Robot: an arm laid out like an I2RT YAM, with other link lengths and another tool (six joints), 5 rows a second.
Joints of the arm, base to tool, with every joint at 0 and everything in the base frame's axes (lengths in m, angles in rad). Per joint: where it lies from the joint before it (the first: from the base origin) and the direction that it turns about. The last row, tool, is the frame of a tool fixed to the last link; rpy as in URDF.
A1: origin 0 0 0.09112 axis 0 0 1
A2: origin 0.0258 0.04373 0.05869 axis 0 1 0
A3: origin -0.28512 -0.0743 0 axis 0 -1 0
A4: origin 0.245 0.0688 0.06 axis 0 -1 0
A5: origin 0.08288 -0.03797 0.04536 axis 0 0 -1
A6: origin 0.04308 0 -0.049 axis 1 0 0
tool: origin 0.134 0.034 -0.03 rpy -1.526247 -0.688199 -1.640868
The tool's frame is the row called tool.
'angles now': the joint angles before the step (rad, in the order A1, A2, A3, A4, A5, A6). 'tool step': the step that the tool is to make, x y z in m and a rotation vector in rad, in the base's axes. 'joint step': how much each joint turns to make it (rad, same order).
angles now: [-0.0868 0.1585 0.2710 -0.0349 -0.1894 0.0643]
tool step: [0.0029 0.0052 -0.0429 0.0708 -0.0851 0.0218]
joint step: [0.0199 -0.1561 -0.2603 0.1981 0.0077 0.0781]
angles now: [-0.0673 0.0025 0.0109 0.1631 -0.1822 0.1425]
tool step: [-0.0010 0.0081 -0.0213 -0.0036 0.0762 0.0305]
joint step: [0.0426 -0.0004 -0.0062 -0.0717 0.0111 -0.0088]
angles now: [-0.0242 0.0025 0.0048 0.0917 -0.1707 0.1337]
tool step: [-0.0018 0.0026 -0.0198 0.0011 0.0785 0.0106]
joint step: [0.0114 0.0008 0.0000 -0.0777 0.0007 -0.0004]
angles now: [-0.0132 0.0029 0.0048 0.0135 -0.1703 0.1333]
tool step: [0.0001 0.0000 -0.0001 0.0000 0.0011 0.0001]
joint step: [-0.0002 0.0025 0.0003 0.0011 -0.0003 0.0000]
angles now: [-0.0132 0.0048 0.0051 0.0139 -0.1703 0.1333]
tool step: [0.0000 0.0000 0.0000 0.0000 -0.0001 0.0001]
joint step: [-0.0002 0.0000 -0.0001 0.0002 -0.0003 0.0000]
